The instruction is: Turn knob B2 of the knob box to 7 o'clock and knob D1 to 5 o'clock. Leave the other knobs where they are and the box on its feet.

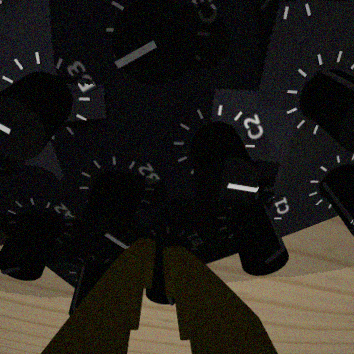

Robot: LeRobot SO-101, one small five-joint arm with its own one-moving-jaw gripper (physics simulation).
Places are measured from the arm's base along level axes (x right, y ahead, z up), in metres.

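Pixels of known places: hand at its tool point: (pixel 153 257).
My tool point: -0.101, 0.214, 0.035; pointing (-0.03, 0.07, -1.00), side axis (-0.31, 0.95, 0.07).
Behind a point stands the place of what it marks, as x, y, z.
The knob box (pixel 240 105) {-0.139, 0.220, 0.023} is dark, with white ticks and labels. Knob B2 (pixel 117 215) {-0.114, 0.202, 0.038} is very dark, left of and above my jaw tips; its pale pointer line runs down to the right, its end close to the left jaw. Whether the jaw touches it I cannot tell. Two dark knobs stand at the right edge, an upper one (pixel 327 107) {-0.147, 0.231, 0.033} and a lower one (pixel 344 192) {-0.132, 0.251, 0.031}; the lower one stands where D1 would be, but its label does not show. My gripper (pixel 159 243) {-0.101, 0.214, 0.035} is shut and empty, tips side by side in front of knob B1 (pixel 160 294) {-0.090, 0.220, 0.038}.
Knob C2 (pixel 222 160) {-0.133, 0.216, 0.038} stands right of and above the tips, knob C1 (pixel 264 250) {-0.114, 0.236, 0.038} to the right. Knob B3 (pixel 37 107) {-0.131, 0.185, 0.037} is at upper left, knob A2 (pixel 25 257) {-0.093, 0.185, 0.038} at lower left. The C3 pointer (pixel 136 54) shows at the top. Wooden table (pixel 310 305) {-0.040, 0.334, 0.000} lies below.
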